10 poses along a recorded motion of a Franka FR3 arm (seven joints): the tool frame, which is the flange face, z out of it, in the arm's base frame.
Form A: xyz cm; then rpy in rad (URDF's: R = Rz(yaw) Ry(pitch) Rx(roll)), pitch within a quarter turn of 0, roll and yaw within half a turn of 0.
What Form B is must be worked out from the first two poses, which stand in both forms.
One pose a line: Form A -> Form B
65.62, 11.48, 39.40, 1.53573, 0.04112, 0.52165 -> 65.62, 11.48, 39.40, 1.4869, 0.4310, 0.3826
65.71, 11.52, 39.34, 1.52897, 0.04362, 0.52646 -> 65.71, 11.52, 39.34, 1.4789, 0.4348, 0.3857
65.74, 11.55, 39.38, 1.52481, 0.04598, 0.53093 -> 65.74, 11.55, 39.38, 1.4735, 0.4390, 0.3881
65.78, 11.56, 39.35, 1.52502, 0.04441, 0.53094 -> 65.78, 11.56, 39.35, 1.4741, 0.4378, 0.3893
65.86, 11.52, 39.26, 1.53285, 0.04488, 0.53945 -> 65.86, 11.52, 39.26, 1.4801, 0.4466, 0.3943
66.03, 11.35, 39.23, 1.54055, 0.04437, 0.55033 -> 66.03, 11.35, 39.23, 1.4858, 0.4564, 0.4020
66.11, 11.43, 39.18, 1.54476, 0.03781, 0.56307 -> 66.11, 11.43, 39.18, 1.4895, 0.4623, 0.4163
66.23, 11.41, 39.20, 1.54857, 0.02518, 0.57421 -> 66.23, 11.41, 39.20, 1.4949, 0.4624, 0.4341
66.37, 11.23, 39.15, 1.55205, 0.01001, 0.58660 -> 66.37, 11.23, 39.15, 1.5005, 0.4615, 0.4549
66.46, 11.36, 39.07, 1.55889, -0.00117, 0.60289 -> 66.46, 11.36, 39.07, 1.5076, 0.4678, 0.4752
